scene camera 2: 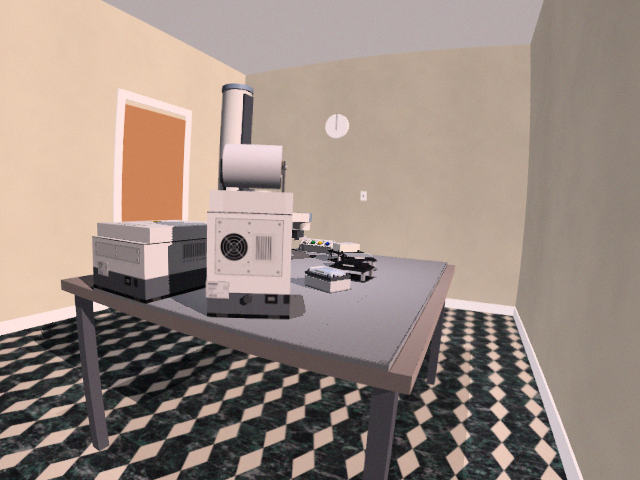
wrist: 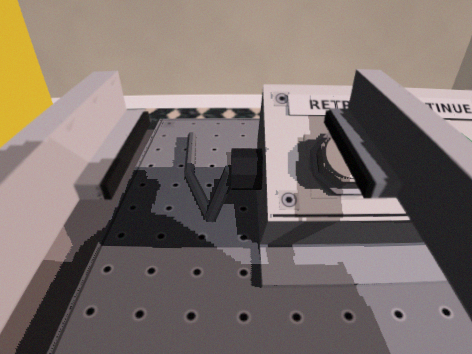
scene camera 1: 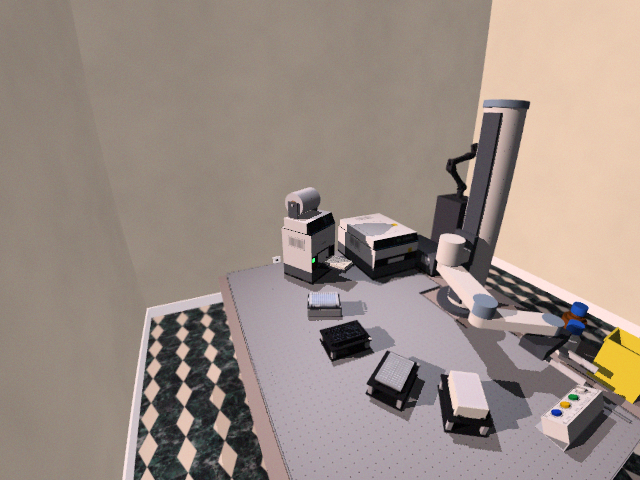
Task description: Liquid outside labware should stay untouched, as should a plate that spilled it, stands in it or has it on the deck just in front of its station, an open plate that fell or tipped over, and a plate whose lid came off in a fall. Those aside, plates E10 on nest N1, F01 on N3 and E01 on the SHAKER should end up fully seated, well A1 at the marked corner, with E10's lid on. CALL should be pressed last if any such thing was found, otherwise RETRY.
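Places are measured from the arm's base along level axes (x ahead, y left, z up), in centimetres.
Pixels of known places: gripper, fingertip midpoint: (wrist: 237, 95) (scene camera 1: 591, 377); arm's base, link origin: (scene camera 1: 462, 302).
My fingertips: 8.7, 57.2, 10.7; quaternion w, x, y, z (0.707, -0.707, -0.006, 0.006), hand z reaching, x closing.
Observation:
For each thing: its top centre in the pictures, then the offset to it from my fingertips, as dx, dy, dz. "*": a spot on its surface instead.
- button box, top centre: (scene camera 1: 579, 402) (scene camera 2: 318, 239) +12.2, +2.5, -1.1
- pale RETRY button, top centre: (wrist: 351, 139) +4.7, +0.3, -2.0
- white plate, top centre: (scene camera 1: 468, 388) (scene camera 2: 346, 243) +38.5, -16.9, +0.4
- grey clear plate, top centre: (scene camera 1: 395, 369) (scene camera 2: 357, 254) +51.4, -34.3, -2.4
- black plate, top centre: (scene camera 1: 345, 331) (scene camera 2: 352, 262) +56.8, -57.5, -3.0
- light plate, top centre: (scene camera 2: 327, 269) (scene camera 1: 323, 297) +55.2, -80.0, -2.5
- tall machine with a roll, top centre: (scene camera 2: 255, 147) (scene camera 1: 308, 191) +47.2, -115.6, +36.1
- wide boxy machine, top centre: (scene camera 2: 165, 222) (scene camera 1: 376, 225) +6.3, -112.2, +12.6
- pale plate, top centre: (scene camera 1: 338, 261) +37.9, -99.8, +2.3
- yellow bin, surface spot: (wrist: 17, 75) * -15.2, +8.6, -1.5
- dark bent cable, surface spot: (wrist: 210, 202) * -1.7, +2.7, -7.7
My gripper (scene camera 1: 594, 376) (wrist: 237, 95) is shut to its narrow stance, with no object between its fingers. It is beside the button box (scene camera 1: 571, 418) (wrist: 280, 150) (scene camera 2: 316, 248); its right finger partly covers the pale RETRY button (wrist: 337, 157) in the wrist view. A white plate (scene camera 1: 467, 392) lies flat on the nearest black nest. A grey clear plate (scene camera 1: 396, 370) sits on the middle nest. A black plate (scene camera 1: 345, 333) is on the farther nest. A light plate (scene camera 1: 324, 299) (scene camera 2: 326, 271) sits on a low grey station. Plate labels, A1 corners and any liquid cannot be made out.
A tall machine with a roll (scene camera 1: 308, 242) (scene camera 2: 249, 248) and a wide boxy machine (scene camera 1: 379, 242) (scene camera 2: 149, 258) stand at the back. A pale plate (scene camera 1: 338, 262) is beside the tall machine. A yellow bin (scene camera 1: 620, 361) (wrist: 17, 75) is beyond the table edge. A dark bent cable (wrist: 210, 202) sticks out beside the button box.

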